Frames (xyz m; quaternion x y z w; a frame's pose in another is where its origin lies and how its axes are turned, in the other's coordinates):
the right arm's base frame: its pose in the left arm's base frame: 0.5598 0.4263 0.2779 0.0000 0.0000 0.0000 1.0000
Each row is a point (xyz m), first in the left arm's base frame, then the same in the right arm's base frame.
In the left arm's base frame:
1: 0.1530 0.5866 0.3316
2: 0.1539 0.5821 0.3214
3: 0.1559 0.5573 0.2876
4: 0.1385 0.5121 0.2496
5: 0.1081 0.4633 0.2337
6: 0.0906 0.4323 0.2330
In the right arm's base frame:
1: -0.4068 0.1603 0.0537
2: -0.4059 0.1558 0.0435
3: -0.4039 0.1310 0.0097
4: -0.4213 0.0858 -0.0283
5: -0.4517 0.0370 -0.0442
6: -0.4692 0.0060 -0.0449

